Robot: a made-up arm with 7 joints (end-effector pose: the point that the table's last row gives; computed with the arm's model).
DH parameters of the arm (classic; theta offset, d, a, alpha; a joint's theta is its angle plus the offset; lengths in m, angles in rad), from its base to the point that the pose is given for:
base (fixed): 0 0.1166 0.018 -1.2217
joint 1: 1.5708 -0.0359 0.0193 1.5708
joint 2: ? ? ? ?
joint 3: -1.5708 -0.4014 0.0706 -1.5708
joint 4: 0 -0.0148 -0.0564 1.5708
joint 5: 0 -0.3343 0.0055 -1.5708
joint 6: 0 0.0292 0.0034 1.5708
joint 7: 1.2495 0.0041 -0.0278 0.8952
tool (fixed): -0.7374 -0.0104 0 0
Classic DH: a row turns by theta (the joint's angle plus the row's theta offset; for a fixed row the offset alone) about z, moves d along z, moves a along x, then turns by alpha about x.
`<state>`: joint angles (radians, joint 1 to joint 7).
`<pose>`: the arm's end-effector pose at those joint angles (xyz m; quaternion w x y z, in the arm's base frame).
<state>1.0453 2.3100 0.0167 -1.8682 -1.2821 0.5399 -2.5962</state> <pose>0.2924 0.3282 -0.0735 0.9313 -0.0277 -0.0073 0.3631</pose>
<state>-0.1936 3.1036 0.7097 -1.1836 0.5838 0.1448 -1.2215</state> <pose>0.1442 -0.2406 0.7417 0.3815 -0.8308 0.4047 0.0190</pose>
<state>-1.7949 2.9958 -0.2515 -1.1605 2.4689 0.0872 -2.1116</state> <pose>-0.4933 0.2937 0.4406 0.1202 -0.5888 0.5557 -0.5745</pose>
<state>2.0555 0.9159 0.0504 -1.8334 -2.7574 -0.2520 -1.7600</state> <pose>-0.4606 0.1760 -0.0375 0.4389 0.2175 0.4577 0.7420</pose>
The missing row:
joint 2: 1.2217 -0.005 -0.0038 -1.5708
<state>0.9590 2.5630 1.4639 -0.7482 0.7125 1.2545 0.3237</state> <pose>0.5192 0.2335 0.5307 0.6237 0.4425 -0.1911 0.6153</pose>
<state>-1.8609 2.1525 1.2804 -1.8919 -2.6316 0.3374 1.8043</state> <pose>-0.4525 0.2057 0.2216 0.7860 -0.1380 0.2564 -0.5453</pose>
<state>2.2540 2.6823 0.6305 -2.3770 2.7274 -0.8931 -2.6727</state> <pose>0.0078 0.1570 -0.2655 0.7241 0.3895 -0.0902 -0.5620</pose>
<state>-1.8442 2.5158 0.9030 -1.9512 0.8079 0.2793 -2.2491</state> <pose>-0.4960 0.0388 0.2365 0.6350 -0.5179 -0.0070 -0.5731</pose>
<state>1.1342 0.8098 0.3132 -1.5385 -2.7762 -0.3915 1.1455</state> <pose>-0.1974 0.4269 -0.2830 0.4910 0.6674 0.1498 -0.5395</pose>
